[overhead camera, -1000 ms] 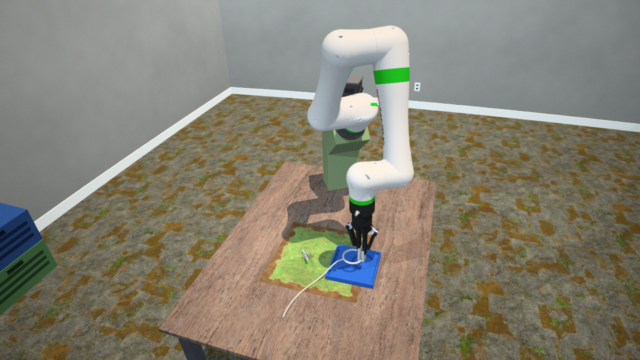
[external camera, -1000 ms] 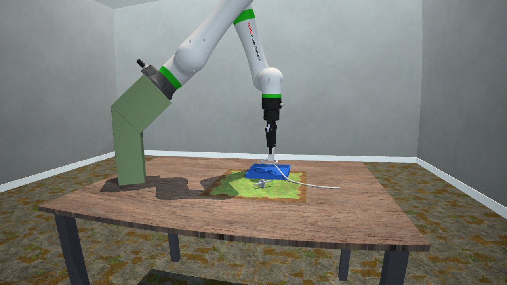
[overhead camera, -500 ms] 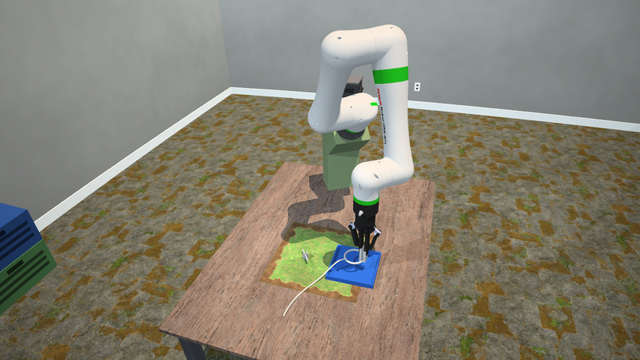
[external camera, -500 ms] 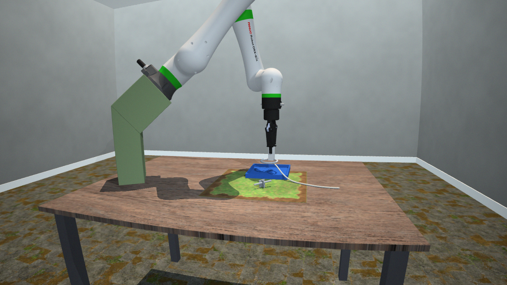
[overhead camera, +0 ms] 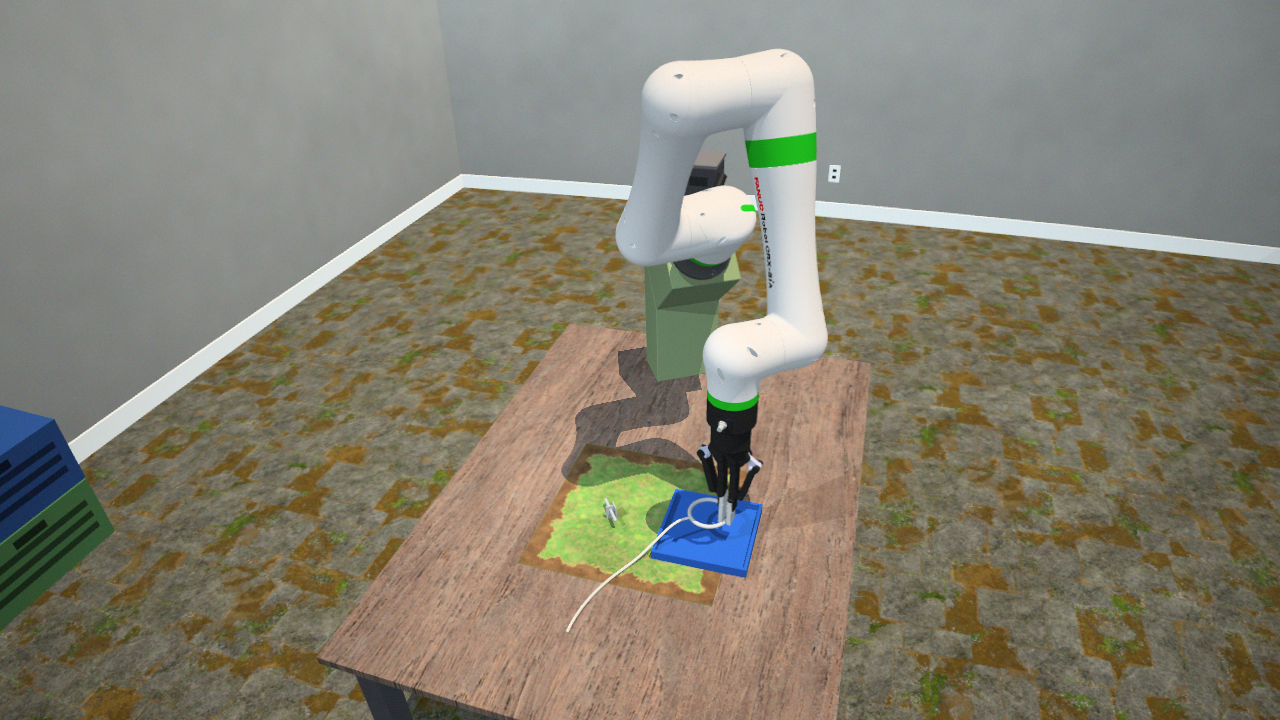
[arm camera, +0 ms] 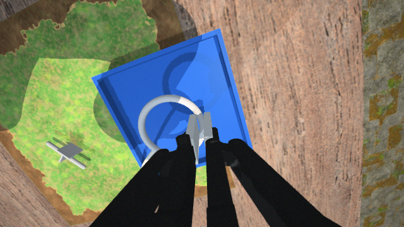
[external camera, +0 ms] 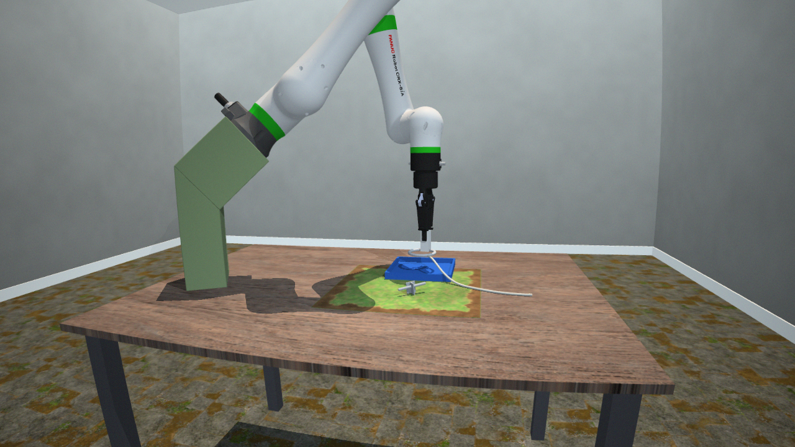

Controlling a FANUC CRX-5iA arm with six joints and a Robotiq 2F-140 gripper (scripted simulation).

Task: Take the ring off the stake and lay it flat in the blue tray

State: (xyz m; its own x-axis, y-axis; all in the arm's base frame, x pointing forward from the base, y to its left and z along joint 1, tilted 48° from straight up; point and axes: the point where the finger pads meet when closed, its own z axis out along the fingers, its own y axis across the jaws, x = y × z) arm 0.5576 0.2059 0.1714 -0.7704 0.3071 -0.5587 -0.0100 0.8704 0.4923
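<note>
Now: the blue tray 4 cm to the right of my hand and 8 cm below it. From my hand the other things lie so: mat (1 cm ahead, 19 cm to the right, 10 cm below); then grey stake (4 cm ahead, 24 cm to the right, 8 cm below); then white ring (4 cm to the right, 3 cm below).
</note>
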